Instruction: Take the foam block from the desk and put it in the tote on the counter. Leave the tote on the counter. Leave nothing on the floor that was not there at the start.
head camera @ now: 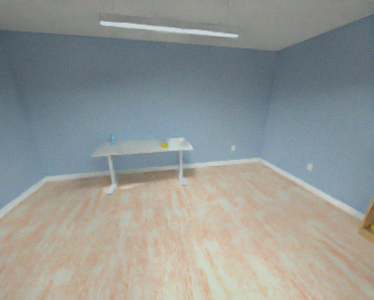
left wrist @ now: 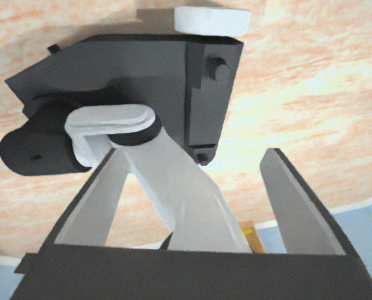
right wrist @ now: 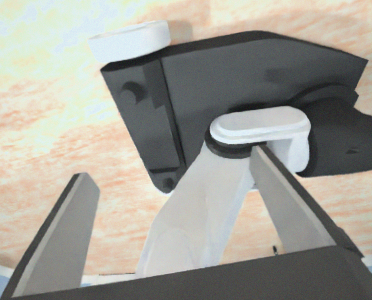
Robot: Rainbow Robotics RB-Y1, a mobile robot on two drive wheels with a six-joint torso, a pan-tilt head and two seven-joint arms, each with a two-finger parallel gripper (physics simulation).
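Places are measured from the robot's base along level axes (x ahead, y left, z up), in metres.
Pixels of known places: left gripper, fingertip midpoint: [left wrist: 192, 156]; right gripper, fingertip midpoint: [right wrist: 172, 169].
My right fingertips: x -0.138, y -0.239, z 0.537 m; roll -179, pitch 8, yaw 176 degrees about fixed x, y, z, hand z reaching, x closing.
Behind a point stands the place of what it marks.
A white desk [head camera: 132, 147] {x 2.340, y 0.740, z 0.721 m} stands far off against the back wall in the head view. A small yellow thing [head camera: 164, 146] {x 2.285, y 0.203, z 0.744 m} lies on its top towards the right; it is too small to tell whether it is the foam block. A small blue bottle-like thing [head camera: 112, 139] {x 2.508, y 1.115, z 0.822 m} stands towards the left end. The tote and the counter do not show in these views. My left gripper [left wrist: 192, 156] {x -0.124, y 0.209, z 0.539 m} is open, with no thing between its fingers, beside the robot's own base. My right gripper [right wrist: 172, 169] {x -0.138, y -0.239, z 0.537 m} is open and empty too, on the other side of the base. Both are far from the desk.
A wooden shelf unit [head camera: 365, 232] {x 1.020, y -2.098, z 0.070 m} [left wrist: 257, 239] {x 1.067, y -2.144, z 0.265 m} shows in part at the right edge of the head view and low in the left wrist view. Floor stretches between me and the desk. Blue walls with white baseboards bound the room, and a long lamp [head camera: 167, 28] {x 1.480, y 0.063, z 2.081 m} hangs overhead.
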